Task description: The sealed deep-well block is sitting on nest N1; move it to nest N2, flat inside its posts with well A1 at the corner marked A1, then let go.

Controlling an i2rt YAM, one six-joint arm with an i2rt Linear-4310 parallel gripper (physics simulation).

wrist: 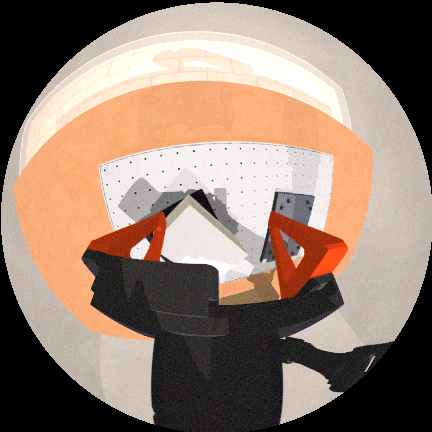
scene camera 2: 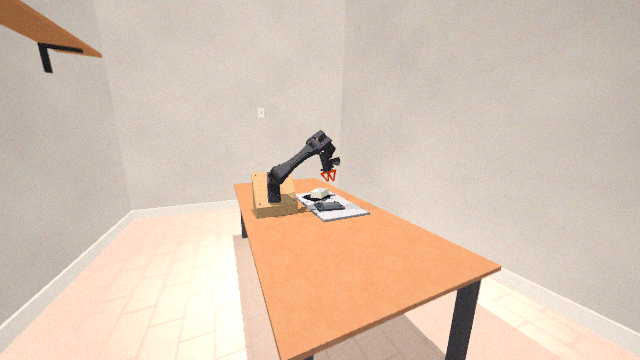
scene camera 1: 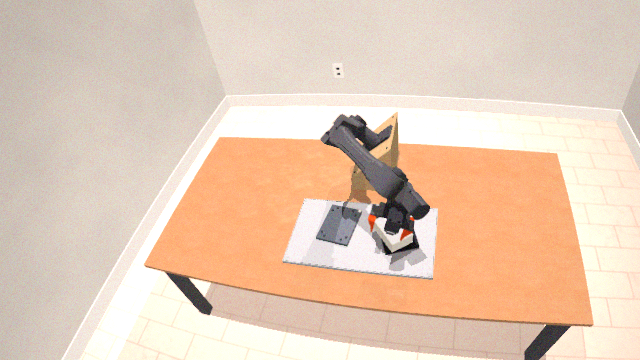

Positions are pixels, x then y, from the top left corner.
Scene:
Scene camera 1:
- dark grey nest plate: 338,227
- white perforated plate: 365,251

